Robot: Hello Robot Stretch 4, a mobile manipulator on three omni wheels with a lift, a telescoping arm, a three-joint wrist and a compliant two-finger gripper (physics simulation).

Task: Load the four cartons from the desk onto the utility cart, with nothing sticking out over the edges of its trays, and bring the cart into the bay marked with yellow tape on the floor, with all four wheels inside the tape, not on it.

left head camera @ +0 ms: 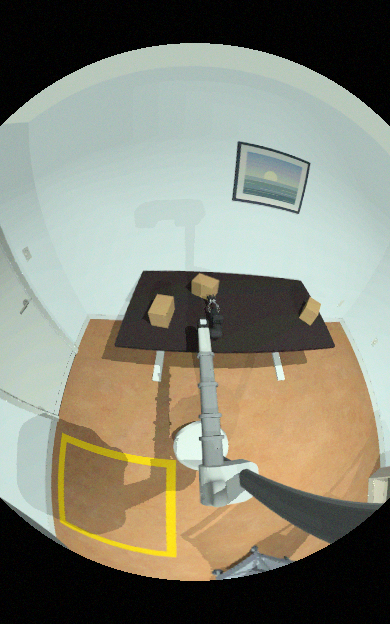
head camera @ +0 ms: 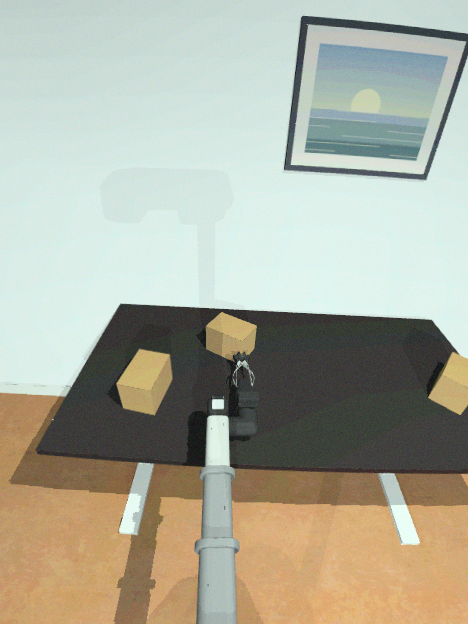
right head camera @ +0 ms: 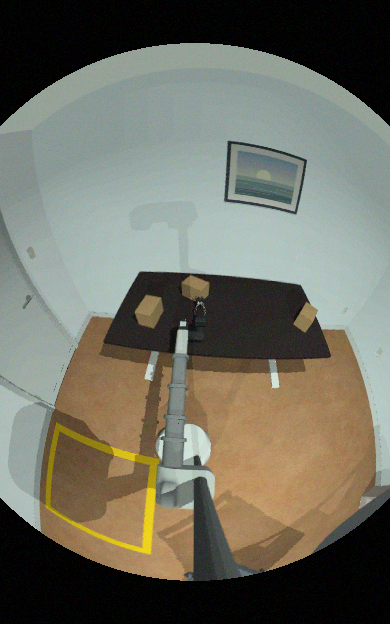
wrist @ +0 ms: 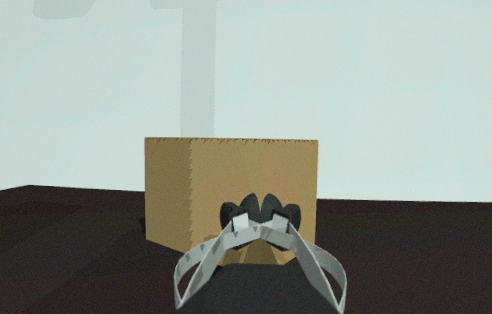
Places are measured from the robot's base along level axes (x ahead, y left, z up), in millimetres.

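Pixels of known places: gripper, fingertip midpoint: (left head camera: 210, 294) (head camera: 241, 353) (right head camera: 199, 297) (wrist: 260, 211); robot's base, origin of the base link: (left head camera: 199, 444) (right head camera: 184, 445).
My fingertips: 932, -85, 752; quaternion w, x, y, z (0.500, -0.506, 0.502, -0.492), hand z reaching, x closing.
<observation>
For each thing: its top centre in the pictures, then the offset to it from my fingertips, as dx, dy, dz. "spot": a spot on its surface instead. Level surfaces: height alone.
- middle carton, middle of its top: (wrist: 230, 138) (head camera: 231, 325) (right head camera: 194, 282) (left head camera: 205, 280) +88, +36, +59
- black desk, its level: dz -59
- left carton, middle of its top: (head camera: 144, 368) (left head camera: 160, 303) (right head camera: 147, 304) -138, +319, +59
- right carton, middle of its top: (head camera: 464, 370) (right head camera: 309, 310) (left head camera: 313, 304) -152, -759, +59
- yellow tape, surface spot: (left head camera: 171, 505) spot: -1539, +334, -779
My gripper (head camera: 241, 356) (left head camera: 211, 299) (right head camera: 200, 301) (wrist: 260, 211) is shut, its fingertips together with nothing between them, at the near face of the middle carton (head camera: 231, 330) (left head camera: 204, 285) (right head camera: 195, 286) (wrist: 225, 175). That carton sits turned at an angle near the back of the black desk (head camera: 327, 428) (left head camera: 260, 330) (right head camera: 260, 337). A left carton (head camera: 145, 381) (left head camera: 161, 311) (right head camera: 149, 311) and a right carton (head camera: 453, 385) (left head camera: 310, 311) (right head camera: 305, 317) also sit on the desk. A fourth carton does not show. Part of the grey cart (left head camera: 255, 567) shows at the bottom of the left head view.
The yellow tape (left head camera: 171, 505) (right head camera: 150, 510) outlines a bay on the floor, left of my base (left head camera: 187, 445) (right head camera: 200, 442). A wall with a framed picture (head camera: 375, 100) stands behind the desk. A pale piece of furniture (left head camera: 378, 485) shows at the right edge. My extended arm (head camera: 217, 509) crosses the desk's front edge.
</observation>
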